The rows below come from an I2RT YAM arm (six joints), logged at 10 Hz.
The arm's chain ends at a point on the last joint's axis. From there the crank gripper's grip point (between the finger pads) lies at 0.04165 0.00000 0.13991 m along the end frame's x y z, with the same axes.
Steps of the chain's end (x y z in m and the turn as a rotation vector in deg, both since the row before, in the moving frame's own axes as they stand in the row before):
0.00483 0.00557 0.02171 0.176 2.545 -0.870
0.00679 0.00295 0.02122 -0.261 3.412 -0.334
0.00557 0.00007 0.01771 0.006 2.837 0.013
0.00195 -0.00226 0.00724 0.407 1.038 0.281
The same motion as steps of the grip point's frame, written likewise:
0.01099 0.00446 0.01972 0.176 2.545 -0.870
0.01504 0.00331 0.01849 -0.261 3.412 -0.334
0.01244 0.00007 0.01548 0.006 2.837 0.013
0.00448 -0.00304 0.00646 0.407 1.038 0.281

